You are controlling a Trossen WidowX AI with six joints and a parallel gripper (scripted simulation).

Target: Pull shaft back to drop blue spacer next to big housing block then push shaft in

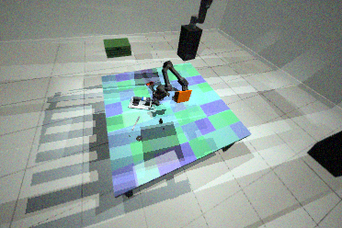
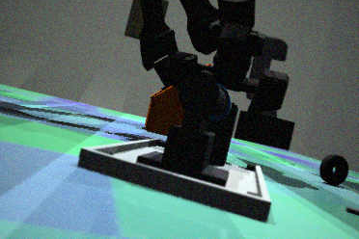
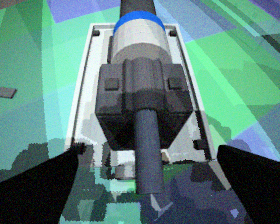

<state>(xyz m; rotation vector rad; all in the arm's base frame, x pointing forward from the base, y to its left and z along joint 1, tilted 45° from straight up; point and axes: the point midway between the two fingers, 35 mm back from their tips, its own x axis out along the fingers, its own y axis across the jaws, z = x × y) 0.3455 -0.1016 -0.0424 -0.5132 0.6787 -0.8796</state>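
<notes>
Right now my gripper tip is 6 cm short of the light grey spacer, 3 cm to the left of it and 1 cm below it. Round my gripper tip: blue spacer: 8 cm ahead, 5 cm to the right, 1 cm above; then dark shaft: 6 cm ahead, 3 cm to the right, 1 cm above.
</notes>
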